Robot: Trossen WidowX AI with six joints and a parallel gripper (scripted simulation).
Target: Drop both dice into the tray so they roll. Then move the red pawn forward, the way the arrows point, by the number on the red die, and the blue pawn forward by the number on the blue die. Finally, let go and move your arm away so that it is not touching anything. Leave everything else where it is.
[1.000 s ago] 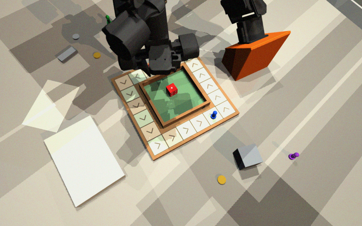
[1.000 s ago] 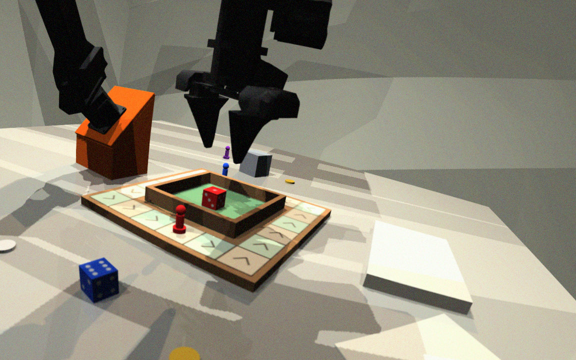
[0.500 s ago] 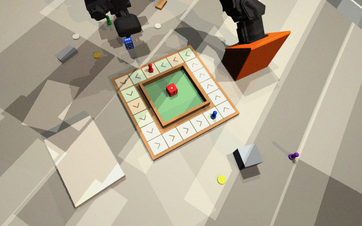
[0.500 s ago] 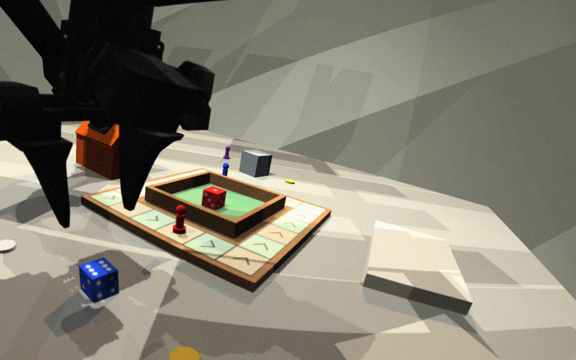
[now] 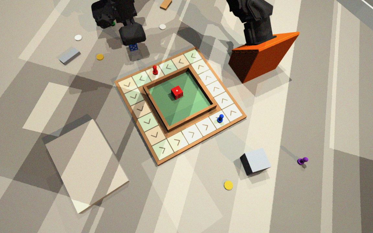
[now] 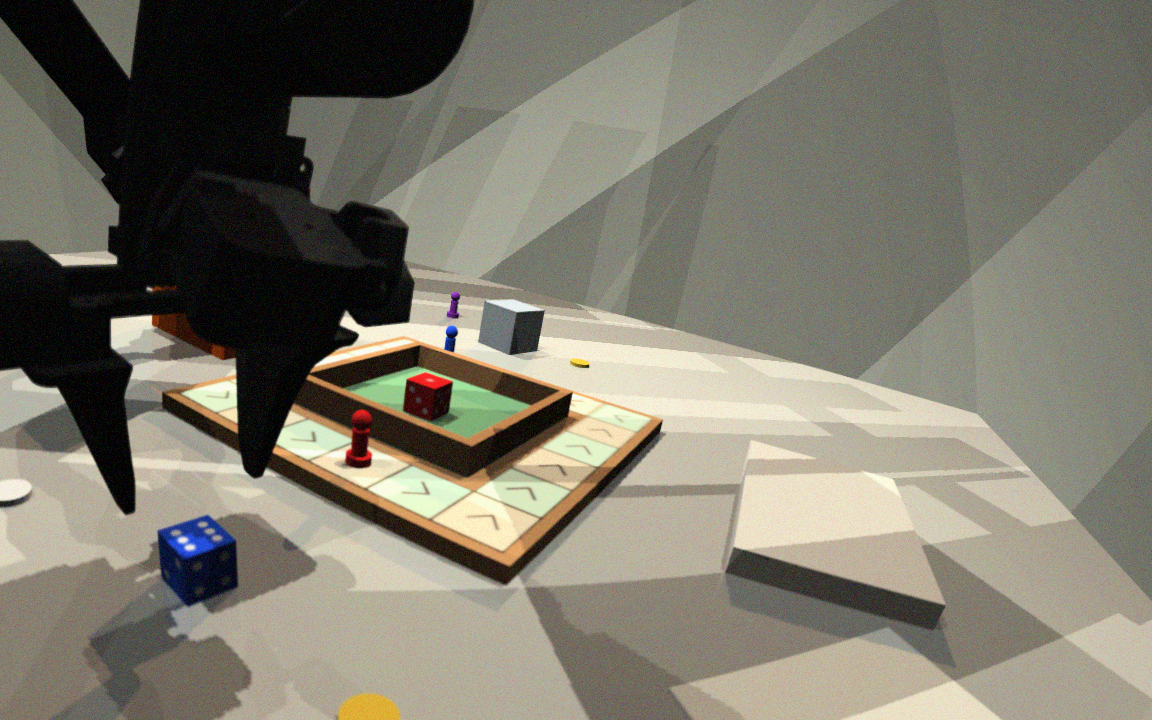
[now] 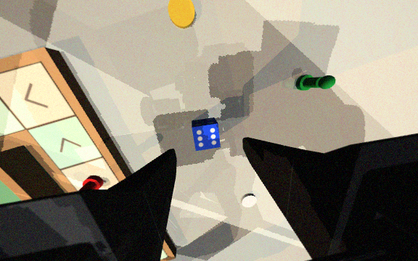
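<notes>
Right now my gripper tip is 30 mm past the red pawn, 130 mm to the right of it and 20 mm above it. The rest, counted from my gripper tip: green pawn (30 mm ahead, 120 mm to the right, 30 mm below); then green tray (60 mm behind, 240 mm to the left, 40 mm below); then grey slab (190 mm ahead, 40 mm to the right, 40 mm below).
</notes>
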